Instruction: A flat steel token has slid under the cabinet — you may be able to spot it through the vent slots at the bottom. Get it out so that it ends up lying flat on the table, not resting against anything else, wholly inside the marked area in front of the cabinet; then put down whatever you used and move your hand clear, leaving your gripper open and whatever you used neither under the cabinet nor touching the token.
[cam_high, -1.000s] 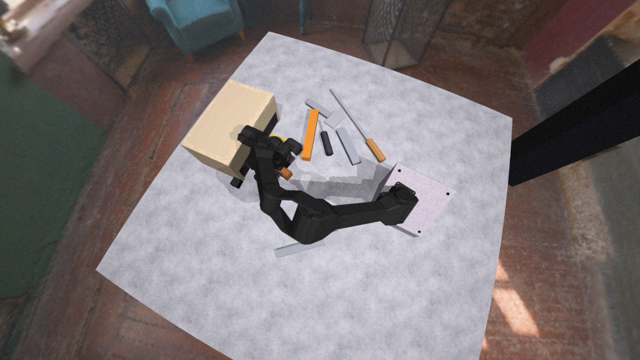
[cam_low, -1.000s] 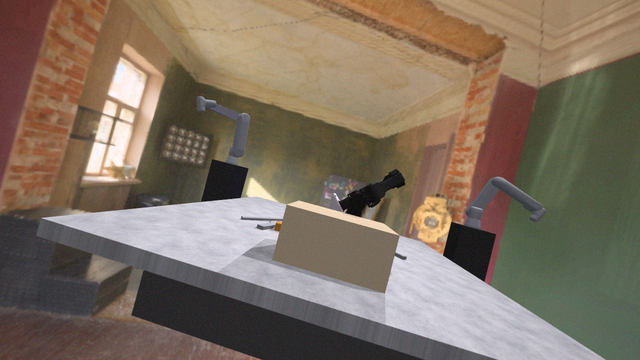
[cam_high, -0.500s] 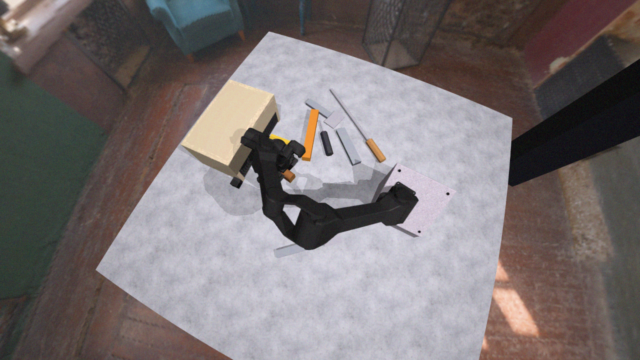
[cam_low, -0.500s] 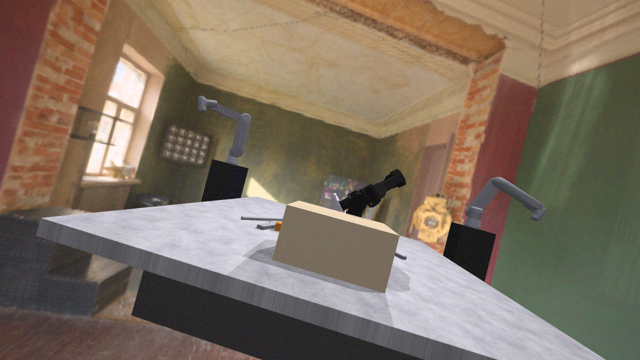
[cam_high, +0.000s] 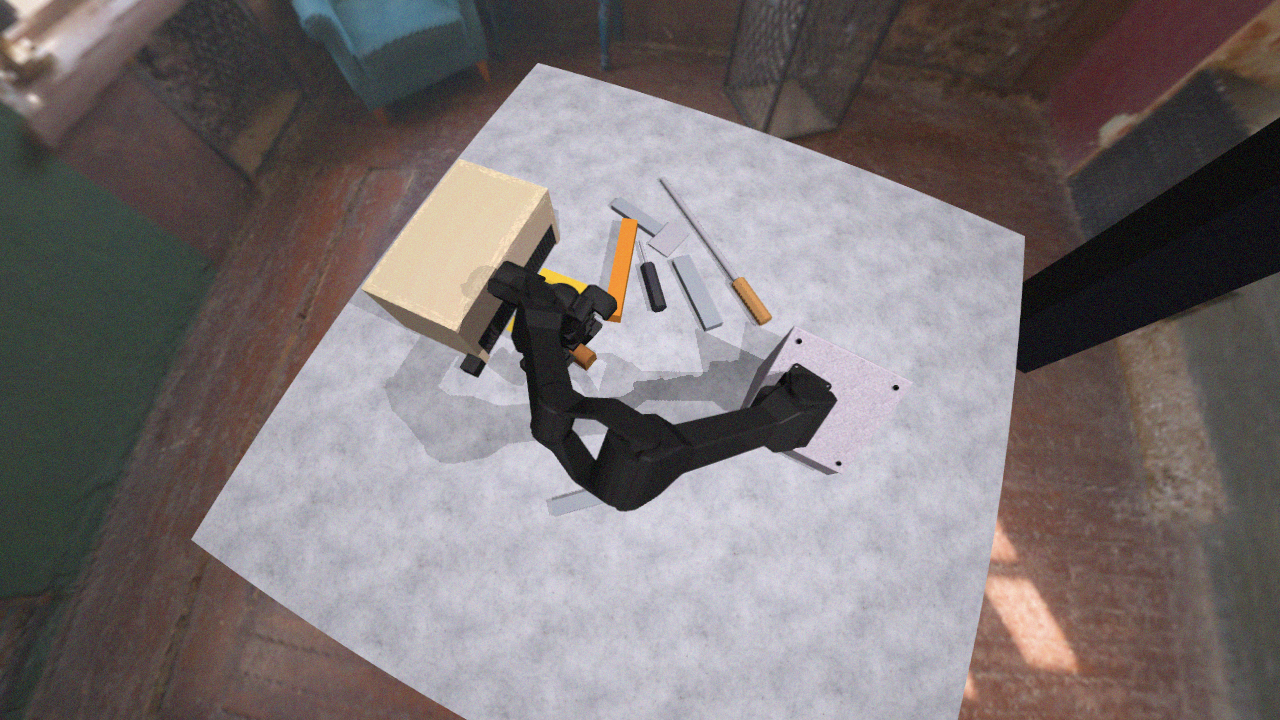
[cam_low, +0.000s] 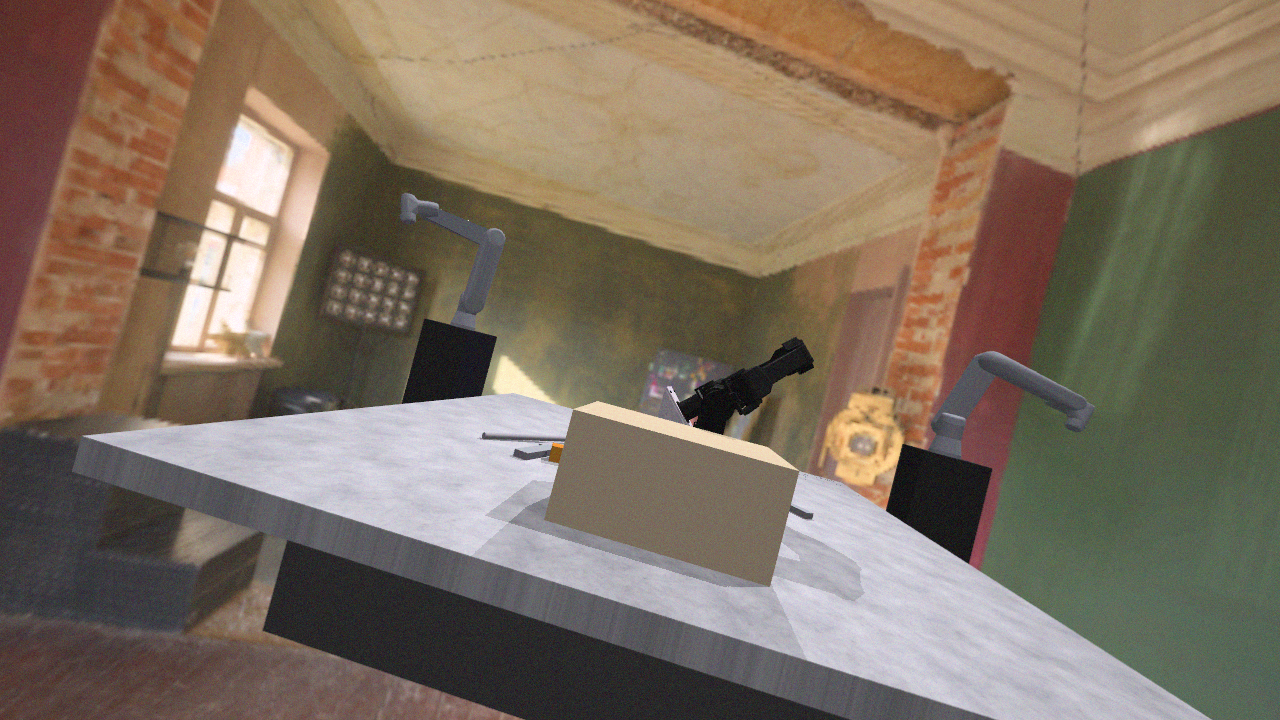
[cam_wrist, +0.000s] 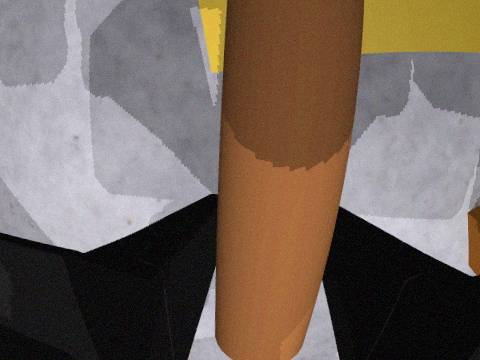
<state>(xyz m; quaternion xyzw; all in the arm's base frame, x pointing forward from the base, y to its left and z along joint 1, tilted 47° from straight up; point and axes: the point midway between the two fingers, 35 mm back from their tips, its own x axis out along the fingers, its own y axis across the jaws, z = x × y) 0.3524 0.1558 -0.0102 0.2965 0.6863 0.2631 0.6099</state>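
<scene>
My gripper tip is 230 mm to the left of the grey bar and 130 mm past it. Also, from my gripper tip: flat grey token: 260 mm ahead, 50 mm to the right; then orange bar: 190 mm to the right, 20 mm ahead, 10 mm above; then black-handled tool: 220 mm to the right, 20 mm behind, 10 mm above.
</scene>
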